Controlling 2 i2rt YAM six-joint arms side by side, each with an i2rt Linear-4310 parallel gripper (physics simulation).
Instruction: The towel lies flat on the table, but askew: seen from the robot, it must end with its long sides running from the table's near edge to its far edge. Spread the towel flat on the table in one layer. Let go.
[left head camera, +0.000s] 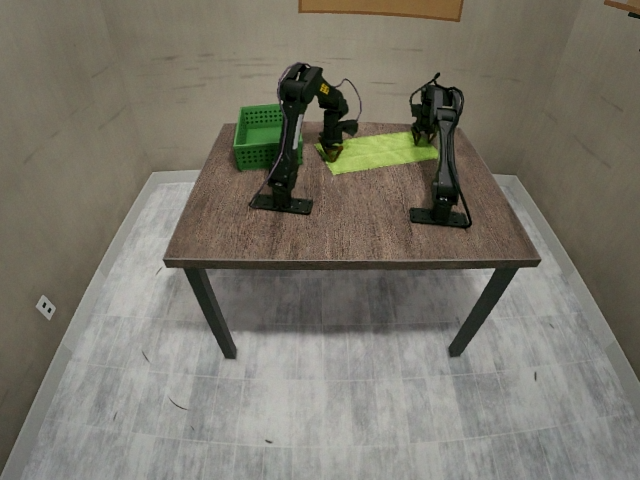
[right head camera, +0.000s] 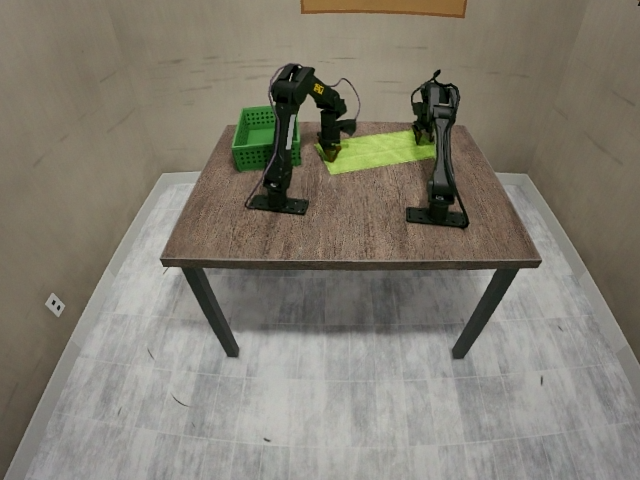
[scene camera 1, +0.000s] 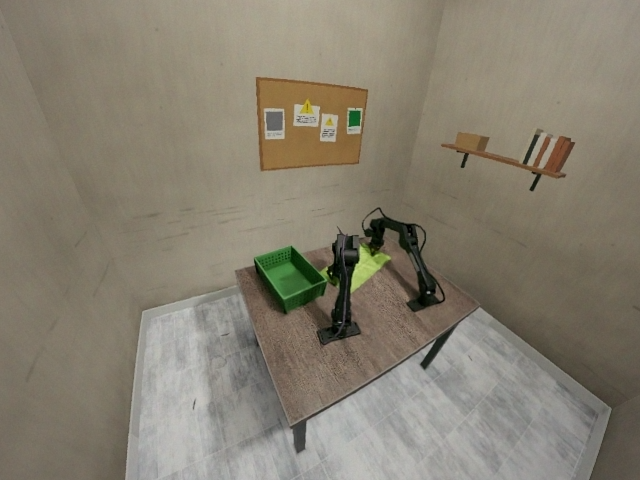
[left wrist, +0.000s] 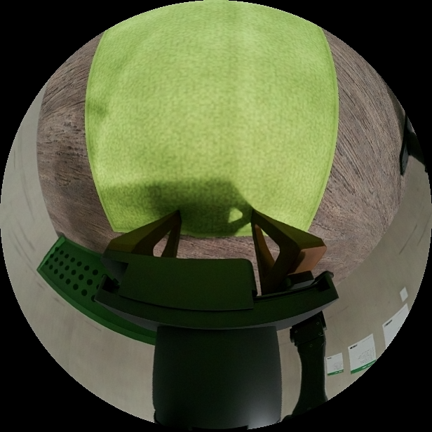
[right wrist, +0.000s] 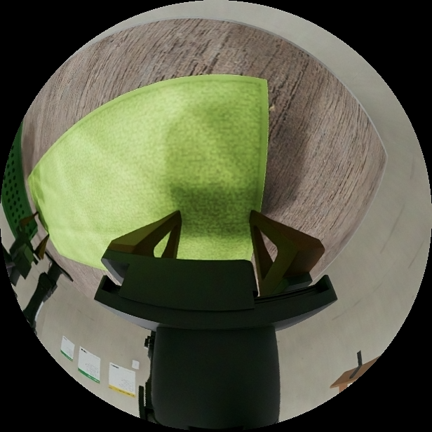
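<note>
The lime-green towel (left head camera: 379, 151) (right head camera: 379, 151) (scene camera 1: 368, 268) (left wrist: 215, 100) (right wrist: 125, 150) lies on the table with its long sides running mostly left to right, slightly slanted. It looks flat, with faint creases. My left gripper (left head camera: 332, 159) (right head camera: 331, 157) (left wrist: 215, 215) is open, pointing down low over the towel's left short end; the left arm mostly hides it in scene camera 1. My right gripper (left head camera: 423, 142) (right head camera: 422, 140) (right wrist: 215, 215) is open, low over the towel's right end. In the right wrist view, one fingertip is over the towel and the other is by its short edge.
A green basket (left head camera: 254, 164) (right head camera: 253, 166) (scene camera 1: 305, 298) stands left of the towel on the brown table (left head camera: 351, 222) (right head camera: 351, 222) (scene camera 1: 382, 330). The two arms' base plates are bolted in front of the towel. Walls stand behind the table.
</note>
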